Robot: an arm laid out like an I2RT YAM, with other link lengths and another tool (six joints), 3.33 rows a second.
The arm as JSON. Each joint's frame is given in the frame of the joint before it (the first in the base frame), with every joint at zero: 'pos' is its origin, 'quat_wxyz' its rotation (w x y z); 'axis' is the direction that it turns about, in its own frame. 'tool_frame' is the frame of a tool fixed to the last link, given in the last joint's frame.
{
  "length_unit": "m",
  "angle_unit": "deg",
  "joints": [
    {
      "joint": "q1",
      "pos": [
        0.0,
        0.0,
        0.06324
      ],
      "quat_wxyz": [
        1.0,
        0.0,
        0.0,
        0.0
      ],
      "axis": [
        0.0,
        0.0,
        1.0
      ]
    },
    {
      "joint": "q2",
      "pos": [
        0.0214,
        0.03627,
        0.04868
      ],
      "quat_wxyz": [
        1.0,
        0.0,
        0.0,
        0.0
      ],
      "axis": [
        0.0,
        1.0,
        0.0
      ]
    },
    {
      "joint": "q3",
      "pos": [
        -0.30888,
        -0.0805,
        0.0
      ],
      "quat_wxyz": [
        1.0,
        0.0,
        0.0,
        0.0
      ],
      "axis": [
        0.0,
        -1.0,
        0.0
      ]
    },
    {
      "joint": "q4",
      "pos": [
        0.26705,
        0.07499,
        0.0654
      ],
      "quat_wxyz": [
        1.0,
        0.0,
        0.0,
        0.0
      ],
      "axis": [
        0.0,
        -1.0,
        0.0
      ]
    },
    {
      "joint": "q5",
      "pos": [
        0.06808,
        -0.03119,
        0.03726
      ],
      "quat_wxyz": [
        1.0,
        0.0,
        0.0,
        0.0
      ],
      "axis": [
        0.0,
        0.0,
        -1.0
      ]
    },
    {
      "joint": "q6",
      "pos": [
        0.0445,
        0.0,
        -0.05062
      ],
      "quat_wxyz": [
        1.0,
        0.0,
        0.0,
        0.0
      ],
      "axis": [
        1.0,
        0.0,
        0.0
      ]
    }
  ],
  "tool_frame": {
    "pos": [
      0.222,
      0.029,
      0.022
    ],
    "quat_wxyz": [
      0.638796,
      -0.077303,
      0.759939,
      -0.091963
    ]
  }
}
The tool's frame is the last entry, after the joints.
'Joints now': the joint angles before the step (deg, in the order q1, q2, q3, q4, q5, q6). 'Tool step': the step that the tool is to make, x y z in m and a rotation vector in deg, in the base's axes. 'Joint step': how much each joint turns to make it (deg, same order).
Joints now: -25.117 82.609 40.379 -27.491 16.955 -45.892
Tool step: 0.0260 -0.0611 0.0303 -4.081 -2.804 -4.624
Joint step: -5.489 4.095 8.223 0.800 1.785 -1.767
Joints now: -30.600 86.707 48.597 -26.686 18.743 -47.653
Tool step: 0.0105 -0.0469 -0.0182 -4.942 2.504 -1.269
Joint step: -1.823 8.177 2.320 7.432 4.723 -3.125
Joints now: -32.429 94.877 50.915 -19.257 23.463 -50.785
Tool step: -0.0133 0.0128 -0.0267 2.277 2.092 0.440
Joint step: -0.085 1.682 -2.904 1.655 -0.946 -0.145
